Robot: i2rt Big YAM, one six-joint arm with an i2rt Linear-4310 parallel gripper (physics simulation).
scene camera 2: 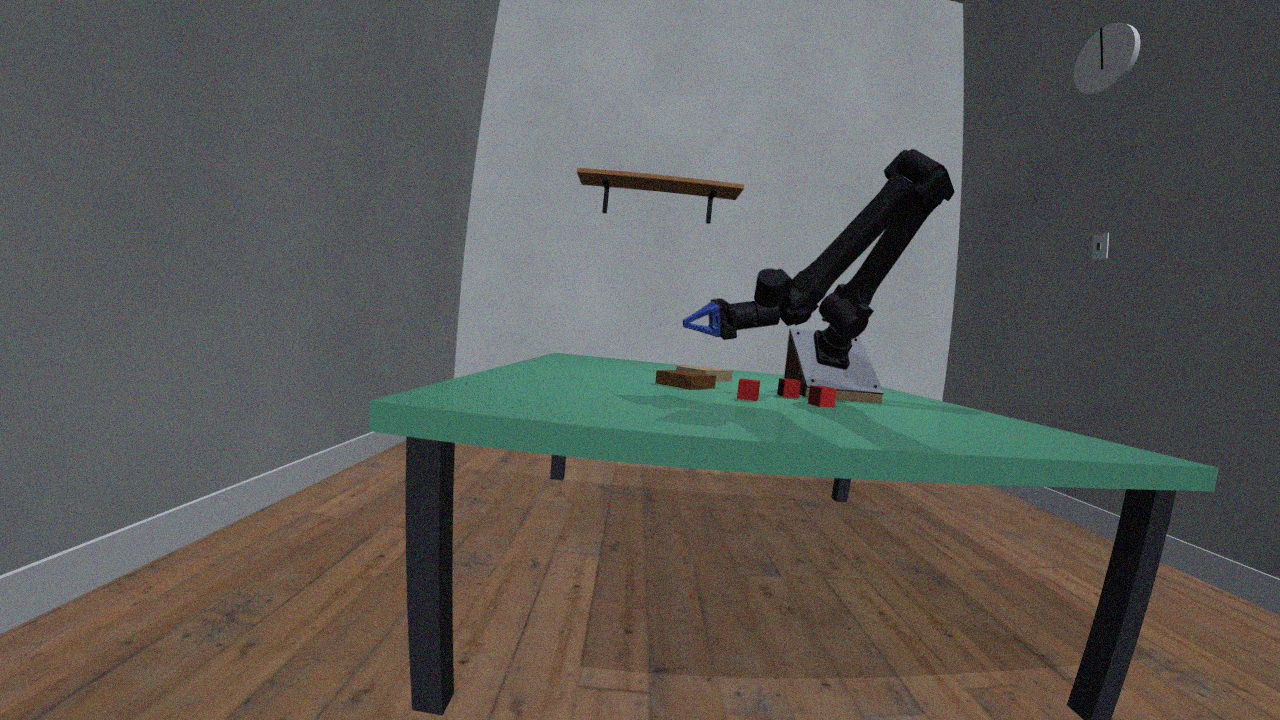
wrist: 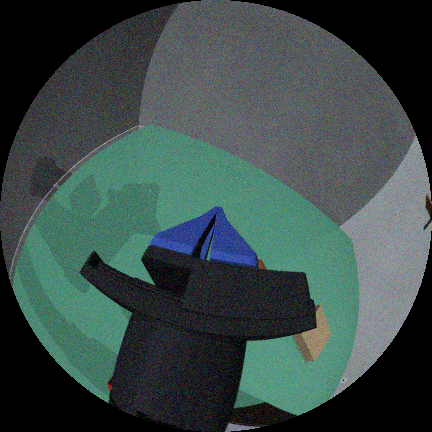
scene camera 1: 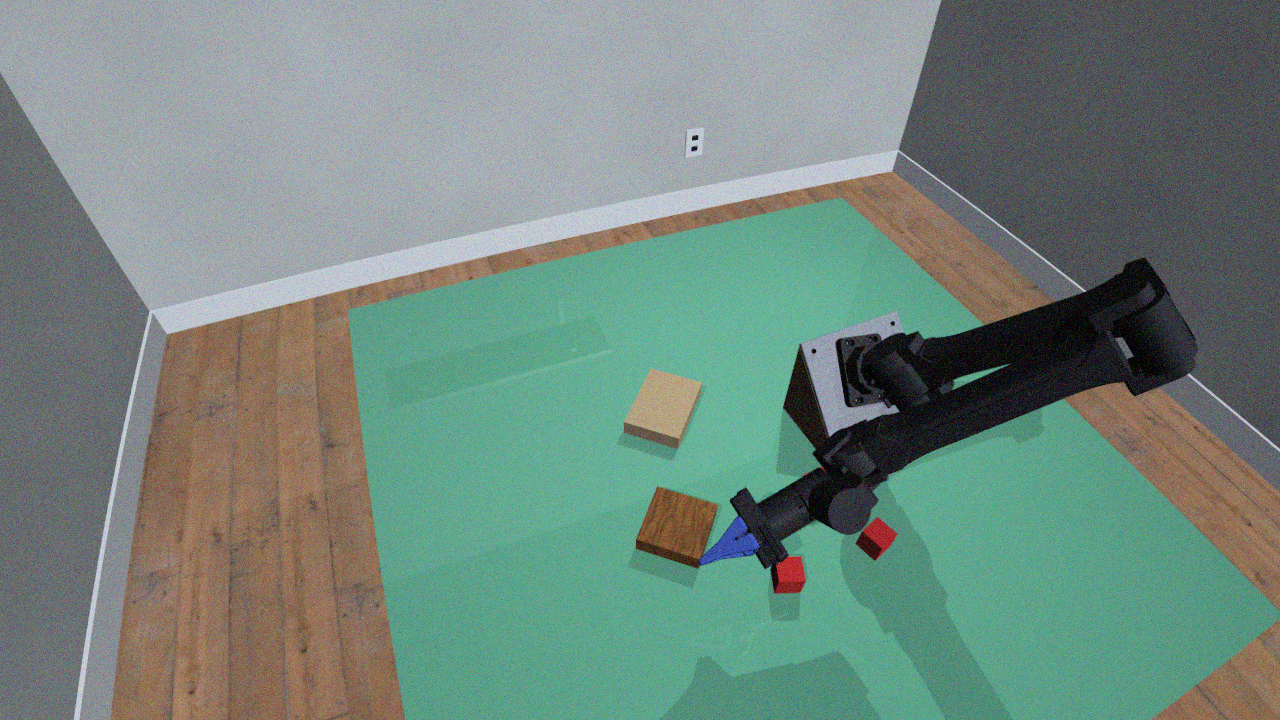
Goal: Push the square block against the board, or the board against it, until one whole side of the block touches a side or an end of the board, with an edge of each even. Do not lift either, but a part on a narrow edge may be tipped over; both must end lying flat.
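Seen in the pictures: gripper, between the fingertips: (scene camera 2: 683,323) (wrist: 217,212) (scene camera 1: 699,563); arm's base, origin of its link: (scene camera 2: 830,351) (scene camera 1: 860,370).
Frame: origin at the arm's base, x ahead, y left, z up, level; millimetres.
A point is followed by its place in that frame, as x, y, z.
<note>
The dark brown wooden piece (scene camera 1: 676,524) {389, 141, -86} (scene camera 2: 684,379) {391, 197, -97}, which looks like the square block, lies flat on the green table. In the wrist view a small bit of the dark block (wrist: 262,264) {447, 139, -87} shows behind the gripper. The light tan piece (scene camera 1: 663,404) {329, -97, -86} (scene camera 2: 716,373) {296, -58, -95} (wrist: 313,337) {317, -80, -87}, which looks like the board, lies flat behind it, with a gap between the two and turned at a different angle. My gripper (scene camera 1: 701,562) {408, 263, 26} (scene camera 2: 685,322) {408, 263, 26} (wrist: 217,212) {408, 263, 26} is shut and empty. It hangs well above the table. In scene camera 1 its tips overlap the block's near right corner.
Red cubes stand on the green table (scene camera 1: 483,573) {693, 121, -117} (scene camera 2: 537,420) {575, 697, -117} to the right of the block: one cube (scene camera 1: 788,575) {264, 277, -77} (scene camera 2: 748,389) {260, 288, -95}, another cube (scene camera 1: 876,538) {105, 265, -77} (scene camera 2: 821,395) {105, 283, -93}, and a third cube (scene camera 2: 788,387) {145, 161, -94} near the arm's slanted metal mount (scene camera 1: 816,371) {89, -8, 17} (scene camera 2: 863,377) {-79, 57, -58}.
</note>
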